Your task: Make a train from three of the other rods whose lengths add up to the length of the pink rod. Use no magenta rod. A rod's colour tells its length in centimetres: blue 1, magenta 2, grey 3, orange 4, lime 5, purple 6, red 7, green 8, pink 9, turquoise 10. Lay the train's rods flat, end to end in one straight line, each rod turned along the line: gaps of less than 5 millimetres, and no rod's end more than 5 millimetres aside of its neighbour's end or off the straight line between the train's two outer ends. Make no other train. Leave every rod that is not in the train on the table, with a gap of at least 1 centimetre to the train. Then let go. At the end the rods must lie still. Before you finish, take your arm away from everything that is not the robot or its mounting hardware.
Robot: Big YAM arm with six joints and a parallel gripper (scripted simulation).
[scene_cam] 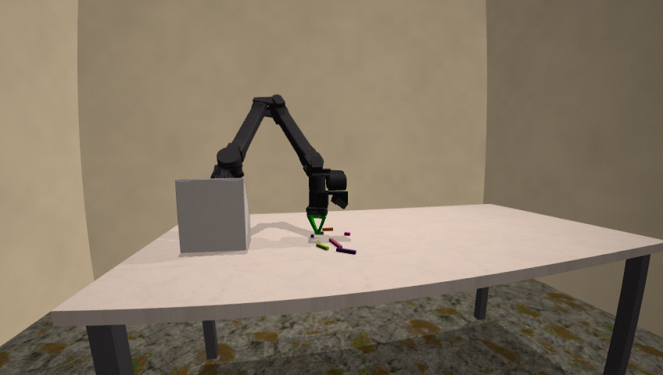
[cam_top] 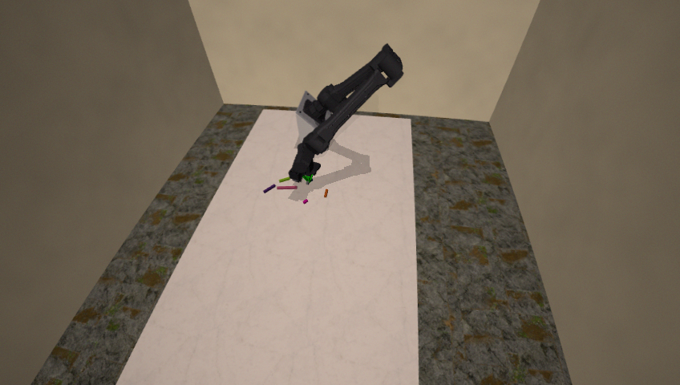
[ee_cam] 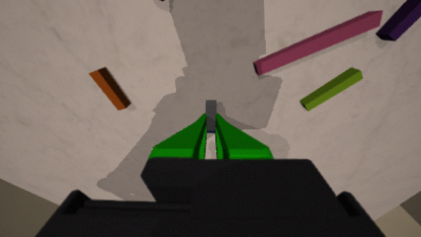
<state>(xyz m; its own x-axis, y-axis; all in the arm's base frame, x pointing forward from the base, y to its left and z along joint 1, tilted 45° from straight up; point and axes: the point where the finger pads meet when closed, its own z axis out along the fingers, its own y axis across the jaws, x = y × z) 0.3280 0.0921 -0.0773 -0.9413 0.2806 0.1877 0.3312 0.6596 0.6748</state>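
My gripper is now 10 mm short of the grey rod. The rest, counted from my hand: orange rod: 80 mm to the left, 60 mm ahead, 20 mm below; pink rod: 100 mm to the right, 40 mm ahead, 20 mm below; blue rod: 20 mm below, 20 mm behind, 10 mm to the left.
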